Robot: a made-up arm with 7 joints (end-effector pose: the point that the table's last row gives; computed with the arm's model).
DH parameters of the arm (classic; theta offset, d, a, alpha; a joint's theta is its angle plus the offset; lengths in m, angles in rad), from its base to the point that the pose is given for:
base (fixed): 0 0.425 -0.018 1.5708
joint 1: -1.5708 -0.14 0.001 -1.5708
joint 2: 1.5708 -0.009 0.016 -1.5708
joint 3: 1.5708 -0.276 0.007 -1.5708
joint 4: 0 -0.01 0.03 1.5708
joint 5: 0 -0.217 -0.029 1.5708
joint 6: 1.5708 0 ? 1.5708
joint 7: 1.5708 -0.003 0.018 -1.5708
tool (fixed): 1.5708 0.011 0 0
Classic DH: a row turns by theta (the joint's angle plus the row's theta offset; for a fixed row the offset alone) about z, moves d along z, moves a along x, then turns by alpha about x.
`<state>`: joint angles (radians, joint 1 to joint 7).
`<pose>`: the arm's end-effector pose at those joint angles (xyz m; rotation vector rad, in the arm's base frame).
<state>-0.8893 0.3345 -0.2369 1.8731 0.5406 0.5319 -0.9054</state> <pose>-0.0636 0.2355 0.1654 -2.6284 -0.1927 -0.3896</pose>
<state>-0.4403 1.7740 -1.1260 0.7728 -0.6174 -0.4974 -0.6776</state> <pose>0.0337 0.5644 0.3955 -1.1967 2.5096 0.0333</pose>
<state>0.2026 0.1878 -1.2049 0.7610 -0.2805 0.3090 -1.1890</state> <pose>0.1143 0.1152 0.0342 -1.3565 1.0258 -1.3925</pose>
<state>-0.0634 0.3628 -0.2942 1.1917 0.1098 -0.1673 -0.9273</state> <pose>0.1163 0.2641 0.0880 -1.8172 -0.2459 -1.5070</pose>
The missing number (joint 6, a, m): 0.025
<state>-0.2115 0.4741 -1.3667 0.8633 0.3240 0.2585 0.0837</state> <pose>-0.0504 0.2199 0.0001 2.4483 -1.4582 -0.1658</pose>
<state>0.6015 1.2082 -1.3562 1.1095 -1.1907 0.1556 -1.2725</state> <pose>0.1306 0.4248 0.2165 0.2058 1.6381 -1.2758</pose>
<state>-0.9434 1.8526 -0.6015 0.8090 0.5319 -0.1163 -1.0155</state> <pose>0.1257 0.5410 0.3956 -1.0140 1.2231 -0.3464</pose>
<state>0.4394 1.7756 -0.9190 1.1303 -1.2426 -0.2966 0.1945</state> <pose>0.0854 0.5283 0.4129 -0.7587 2.1083 0.6177</pose>
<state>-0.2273 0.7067 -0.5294 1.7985 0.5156 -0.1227 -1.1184</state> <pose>0.0888 0.2738 0.1795 -2.0224 -0.3823 -1.6898</pose>
